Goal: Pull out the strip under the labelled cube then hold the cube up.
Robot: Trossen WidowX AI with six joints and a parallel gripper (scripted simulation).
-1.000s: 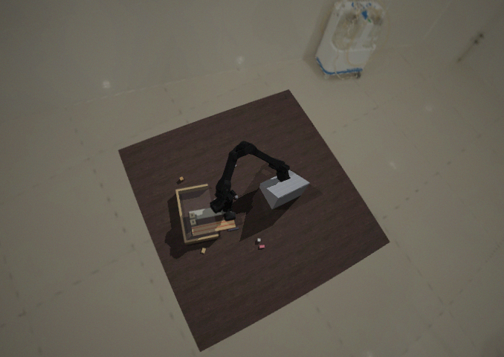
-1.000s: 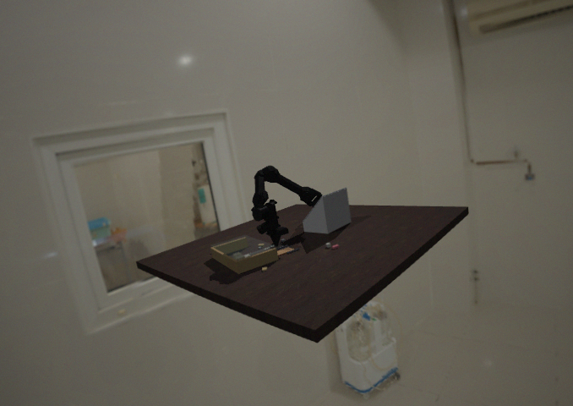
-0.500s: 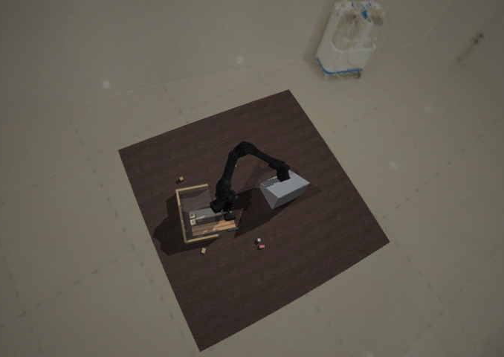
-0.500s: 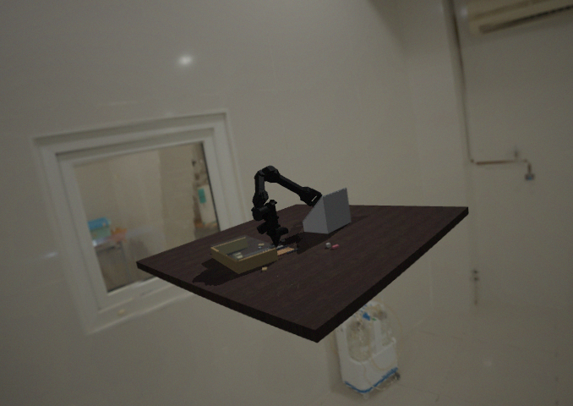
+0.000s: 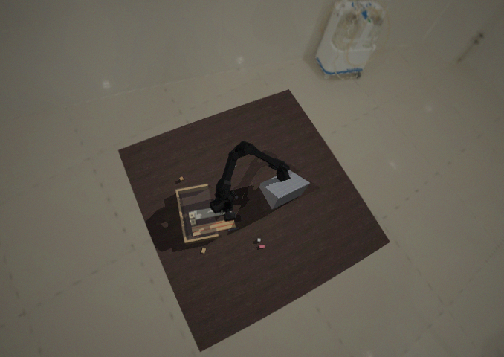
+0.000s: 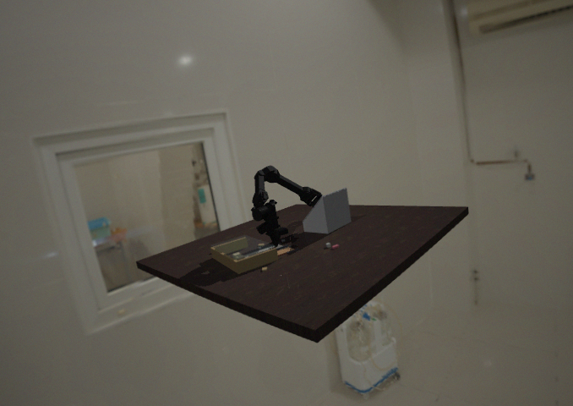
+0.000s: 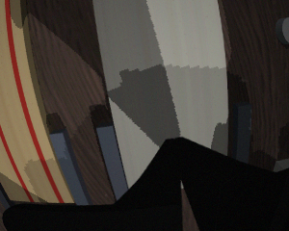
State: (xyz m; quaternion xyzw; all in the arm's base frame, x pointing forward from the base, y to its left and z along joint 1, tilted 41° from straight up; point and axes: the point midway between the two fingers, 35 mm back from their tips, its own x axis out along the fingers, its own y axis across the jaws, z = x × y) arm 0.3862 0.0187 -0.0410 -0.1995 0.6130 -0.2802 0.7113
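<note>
The grey round piece lies 90 mm behind my gripper tip and 50 mm to the right of it.
</note>
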